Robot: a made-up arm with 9 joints.
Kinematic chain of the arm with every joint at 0, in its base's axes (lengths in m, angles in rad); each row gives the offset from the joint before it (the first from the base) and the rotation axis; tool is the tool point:
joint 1: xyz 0 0 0.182 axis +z
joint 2: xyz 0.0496 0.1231 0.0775 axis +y
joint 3: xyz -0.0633 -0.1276 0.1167 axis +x
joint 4: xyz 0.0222 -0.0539 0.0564 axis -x
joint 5: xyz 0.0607 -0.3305 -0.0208 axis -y
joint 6: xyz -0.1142 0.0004 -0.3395 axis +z
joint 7: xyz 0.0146 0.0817 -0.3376 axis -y
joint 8: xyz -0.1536 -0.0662 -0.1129 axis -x
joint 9: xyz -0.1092 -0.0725 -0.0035 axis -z
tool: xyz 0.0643 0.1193 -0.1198
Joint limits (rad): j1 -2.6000..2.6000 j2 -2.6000..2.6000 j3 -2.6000..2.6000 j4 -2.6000..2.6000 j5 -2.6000..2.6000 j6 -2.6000..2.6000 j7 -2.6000..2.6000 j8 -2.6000..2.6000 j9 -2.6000..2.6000
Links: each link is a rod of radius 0.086 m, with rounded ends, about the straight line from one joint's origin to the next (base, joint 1, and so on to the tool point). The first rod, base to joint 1, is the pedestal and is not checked.
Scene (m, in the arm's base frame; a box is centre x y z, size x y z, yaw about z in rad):
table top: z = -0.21
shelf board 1: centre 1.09 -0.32 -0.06 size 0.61 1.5 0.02 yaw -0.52
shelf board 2: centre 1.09 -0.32 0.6 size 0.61 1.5 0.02 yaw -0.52
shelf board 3: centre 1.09 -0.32 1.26 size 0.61 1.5 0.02 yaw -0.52
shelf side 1: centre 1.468 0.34 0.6 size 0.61 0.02 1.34 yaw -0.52
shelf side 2: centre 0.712 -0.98 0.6 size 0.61 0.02 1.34 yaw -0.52
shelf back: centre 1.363 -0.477 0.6 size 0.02 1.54 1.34 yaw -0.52
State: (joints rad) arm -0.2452 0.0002 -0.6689 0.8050 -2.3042 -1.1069 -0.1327 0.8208 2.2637
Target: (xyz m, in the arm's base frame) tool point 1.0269 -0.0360 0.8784
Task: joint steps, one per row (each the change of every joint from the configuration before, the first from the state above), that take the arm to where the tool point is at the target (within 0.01 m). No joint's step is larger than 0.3 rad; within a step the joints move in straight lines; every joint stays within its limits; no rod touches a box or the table.
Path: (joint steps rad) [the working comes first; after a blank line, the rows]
Joints at the target: -0.4607 1.0365 -0.4402 0.4130 -2.6000 -0.7339 0.2018 0.4222 2.4324
Straight joint move there: clear.

1: -0.0539 0.2591 0.0572 -0.0980 -0.0739 0.0933 0.0836 -0.0997 0.0422
2: -0.0538 0.2590 0.0572 -0.0980 -0.0740 0.0932 0.0836 -0.0996 0.0422
3: -0.0539 0.2591 0.0572 -0.0980 -0.0739 0.0933 0.0837 -0.0997 0.0422
4: -0.0539 0.2591 0.0571 -0.0980 -0.0740 0.0932 0.0836 -0.0996 0.0421

